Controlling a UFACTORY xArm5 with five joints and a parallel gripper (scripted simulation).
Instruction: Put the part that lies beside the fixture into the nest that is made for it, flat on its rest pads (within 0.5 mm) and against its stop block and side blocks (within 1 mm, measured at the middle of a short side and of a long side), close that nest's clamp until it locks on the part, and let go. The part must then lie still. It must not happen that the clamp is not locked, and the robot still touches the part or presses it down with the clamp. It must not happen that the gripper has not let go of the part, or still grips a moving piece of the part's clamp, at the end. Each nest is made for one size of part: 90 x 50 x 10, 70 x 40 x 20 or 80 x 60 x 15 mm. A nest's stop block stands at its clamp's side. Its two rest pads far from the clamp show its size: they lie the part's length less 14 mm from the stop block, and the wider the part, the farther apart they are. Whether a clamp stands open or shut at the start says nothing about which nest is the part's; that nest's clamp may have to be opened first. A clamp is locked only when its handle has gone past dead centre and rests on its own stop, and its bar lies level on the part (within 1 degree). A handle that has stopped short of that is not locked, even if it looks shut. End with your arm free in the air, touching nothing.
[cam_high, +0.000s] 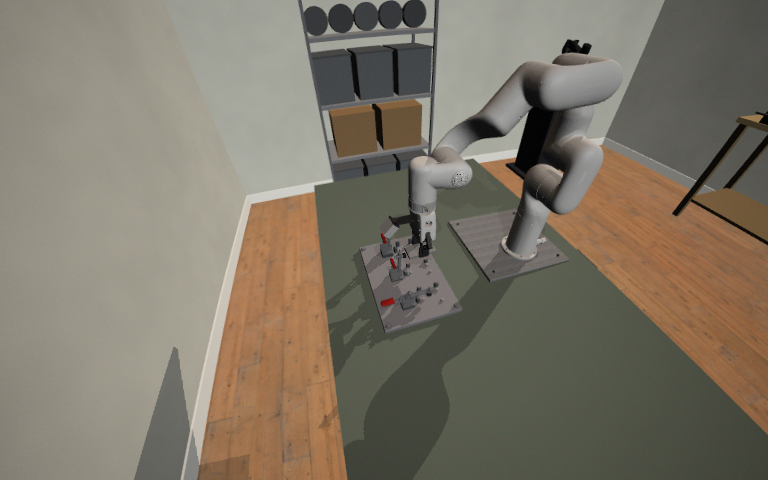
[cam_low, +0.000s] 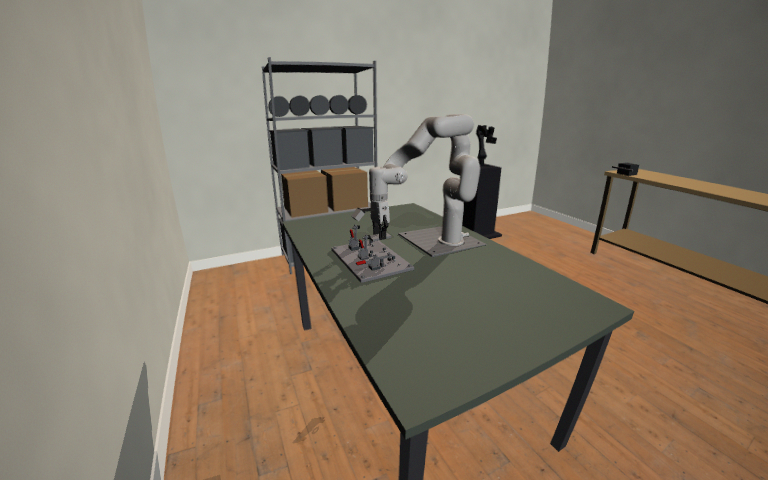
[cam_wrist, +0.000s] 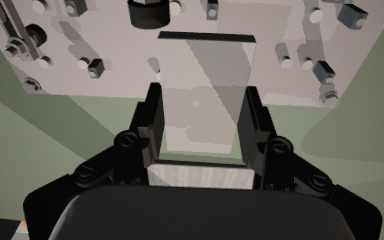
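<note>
Now: hand 6 cm short of the grey fixture plate, 3 cm to the right of it and 10 cm above it. From my hand the other things lie so: part: 2 cm below.
</note>
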